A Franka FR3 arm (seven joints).
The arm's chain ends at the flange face. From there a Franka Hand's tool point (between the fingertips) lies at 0.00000 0.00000 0.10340 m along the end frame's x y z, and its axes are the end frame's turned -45 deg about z.
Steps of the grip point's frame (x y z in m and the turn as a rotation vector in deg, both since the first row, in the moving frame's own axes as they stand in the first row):
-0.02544, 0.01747, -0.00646, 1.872, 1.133, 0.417
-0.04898, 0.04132, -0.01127, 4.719, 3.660, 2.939
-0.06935, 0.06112, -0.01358, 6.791, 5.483, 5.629
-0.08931, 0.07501, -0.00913, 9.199, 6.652, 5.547
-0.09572, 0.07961, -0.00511, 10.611, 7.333, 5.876
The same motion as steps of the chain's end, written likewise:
-0.00471, 0.03418, -0.00638, 2.125, -0.523, 0.417
-0.00434, 0.07455, -0.01071, 5.925, -0.749, 2.939
-0.00493, 0.10792, -0.01238, 8.679, -0.925, 5.629
-0.00786, 0.13641, -0.00711, 11.208, -1.801, 5.547
-0.00842, 0.14686, -0.00250, 12.688, -2.318, 5.876

